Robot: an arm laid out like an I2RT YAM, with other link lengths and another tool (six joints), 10 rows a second.
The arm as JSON. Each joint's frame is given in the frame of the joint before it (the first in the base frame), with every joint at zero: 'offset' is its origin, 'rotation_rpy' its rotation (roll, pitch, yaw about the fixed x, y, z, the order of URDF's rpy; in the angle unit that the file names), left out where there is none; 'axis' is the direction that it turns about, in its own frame. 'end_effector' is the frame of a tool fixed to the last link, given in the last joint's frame.
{
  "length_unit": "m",
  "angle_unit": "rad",
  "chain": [
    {
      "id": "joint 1",
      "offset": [
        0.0,
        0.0,
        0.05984
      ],
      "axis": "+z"
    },
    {
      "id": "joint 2",
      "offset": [
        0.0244,
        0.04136,
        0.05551
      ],
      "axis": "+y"
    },
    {
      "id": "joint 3",
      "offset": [
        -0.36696,
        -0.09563,
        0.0
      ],
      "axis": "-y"
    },
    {
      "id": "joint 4",
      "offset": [
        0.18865,
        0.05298,
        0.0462
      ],
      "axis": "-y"
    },
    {
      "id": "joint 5",
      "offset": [
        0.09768,
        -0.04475,
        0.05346
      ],
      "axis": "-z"
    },
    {
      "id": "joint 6",
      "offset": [
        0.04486,
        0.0,
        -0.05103
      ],
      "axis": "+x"
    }
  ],
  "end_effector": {
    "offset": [
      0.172,
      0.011,
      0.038
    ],
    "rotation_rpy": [
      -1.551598,
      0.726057,
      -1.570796
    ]
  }
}
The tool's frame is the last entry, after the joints.
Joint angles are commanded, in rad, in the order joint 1, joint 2, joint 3, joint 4, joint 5, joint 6. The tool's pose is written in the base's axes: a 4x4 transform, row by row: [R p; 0 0 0 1], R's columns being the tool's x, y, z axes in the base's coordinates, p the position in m. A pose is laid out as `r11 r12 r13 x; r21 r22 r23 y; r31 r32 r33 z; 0 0 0 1`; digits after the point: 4 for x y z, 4 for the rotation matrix.
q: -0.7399, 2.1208, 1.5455, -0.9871, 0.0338, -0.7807
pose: -0.6327 -0.7744 -0.0017 0.3004; -0.7736 0.6322 -0.0428 -0.2997; 0.0342 -0.0257 -0.9991 0.0489; 0 0 0 1
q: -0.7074, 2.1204, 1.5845, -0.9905, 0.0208, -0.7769
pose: -0.6110 -0.7908 0.0354 0.3222; -0.7913 0.6088 -0.0563 -0.2966; 0.0230 -0.0624 -0.9978 0.0577; 0 0 0 1
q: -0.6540, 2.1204, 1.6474, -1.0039, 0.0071, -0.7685
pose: -0.5748 -0.8138 0.0857 0.3543; -0.8182 0.5702 -0.0736 -0.2883; 0.0110 -0.1125 -0.9936 0.0721; 0 0 0 1
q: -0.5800, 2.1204, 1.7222, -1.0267, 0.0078, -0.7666
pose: -0.5150 -0.8467 0.1336 0.3904; -0.8571 0.5061 -0.0959 -0.2719; 0.0136 -0.1639 -0.9864 0.0895; 0 0 0 1
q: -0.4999, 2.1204, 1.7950, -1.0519, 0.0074, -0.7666
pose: -0.4453 -0.8767 0.1821 0.4253; -0.8953 0.4325 -0.1070 -0.2475; 0.0150 -0.2106 -0.9774 0.1071; 0 0 0 1
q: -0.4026, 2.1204, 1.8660, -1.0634, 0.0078, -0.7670
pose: -0.3568 -0.9016 0.2446 0.4644; -0.9340 0.3393 -0.1118 -0.2124; 0.0178 -0.2683 -0.9632 0.1263; 0 0 0 1
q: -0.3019, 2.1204, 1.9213, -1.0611, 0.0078, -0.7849
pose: -0.2456 -0.9194 0.3072 0.4991; -0.9690 0.2246 -0.1026 -0.1692; 0.0254 -0.3229 -0.9461 0.1431; 0 0 0 1
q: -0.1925, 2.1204, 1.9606, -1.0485, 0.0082, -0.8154
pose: -0.1115 -0.9246 0.3643 0.5281; -0.9930 0.0892 -0.0776 -0.1158; 0.0393 -0.3704 -0.9280 0.1568; 0 0 0 1
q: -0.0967, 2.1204, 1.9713, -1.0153, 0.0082, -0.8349
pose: 0.0001 -0.9120 0.4102 0.5484; -0.9987 -0.0208 -0.0459 -0.0655; 0.0504 -0.4097 -0.9108 0.1646; 0 0 0 1
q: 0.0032, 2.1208, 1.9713, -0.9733, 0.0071, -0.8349
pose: 0.0980 -0.8875 0.4503 0.5639; -0.9937 -0.1116 -0.0036 -0.0102; 0.0534 -0.4471 -0.8929 0.1706; 0 0 0 1
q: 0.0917, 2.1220, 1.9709, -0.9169, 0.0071, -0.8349
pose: 0.1824 -0.8484 0.4969 0.5777; -0.9815 -0.1872 0.0407 0.0410; 0.0585 -0.4951 -0.8669 0.1789; 0 0 0 1
